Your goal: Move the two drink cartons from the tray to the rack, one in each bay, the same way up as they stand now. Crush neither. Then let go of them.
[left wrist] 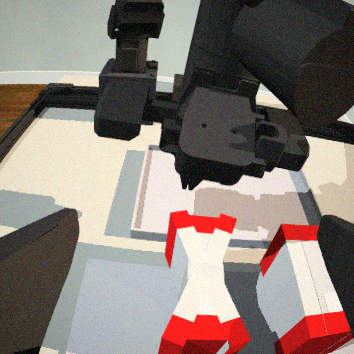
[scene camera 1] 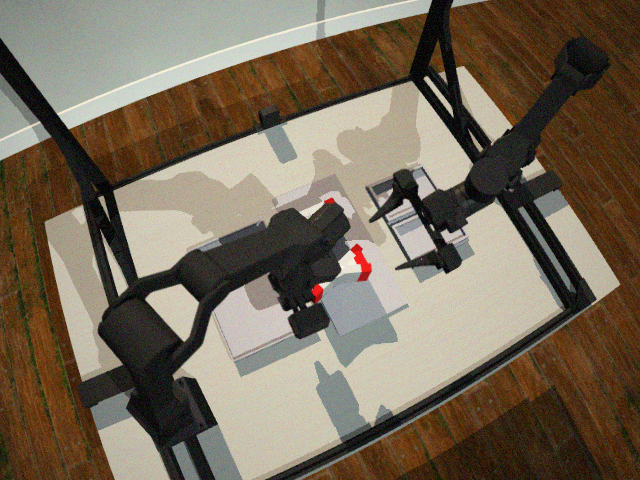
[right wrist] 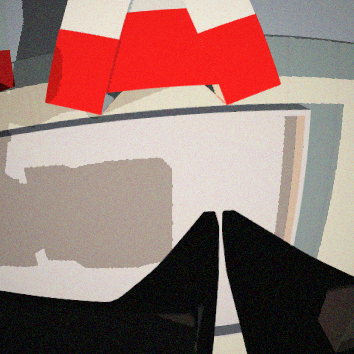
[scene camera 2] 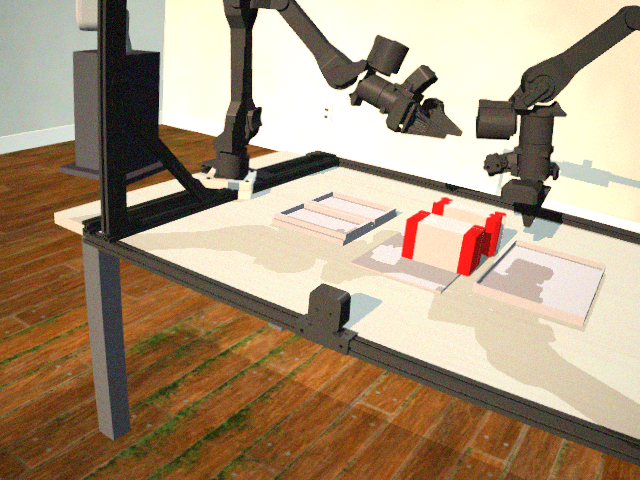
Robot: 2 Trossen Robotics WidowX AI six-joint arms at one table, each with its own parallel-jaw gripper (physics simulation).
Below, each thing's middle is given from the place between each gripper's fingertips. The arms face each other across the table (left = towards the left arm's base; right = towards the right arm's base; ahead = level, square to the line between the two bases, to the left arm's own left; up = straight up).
Scene:
Right now the grey tray [scene camera 2: 559, 285] is 80 mm behind my right hand, 40 mm to the right of it and 60 mm below it. From my right hand the other things lie so: pale mat [scene camera 1: 351, 305]: 40 mm behind, 160 mm to the left, 60 mm below.
The pale mat is 9 cm behind my left hand, 1 cm to the right of it and 19 cm below it. Also, from my left hand: grey tray (13 cm behind, 21 cm to the right, 19 cm below).

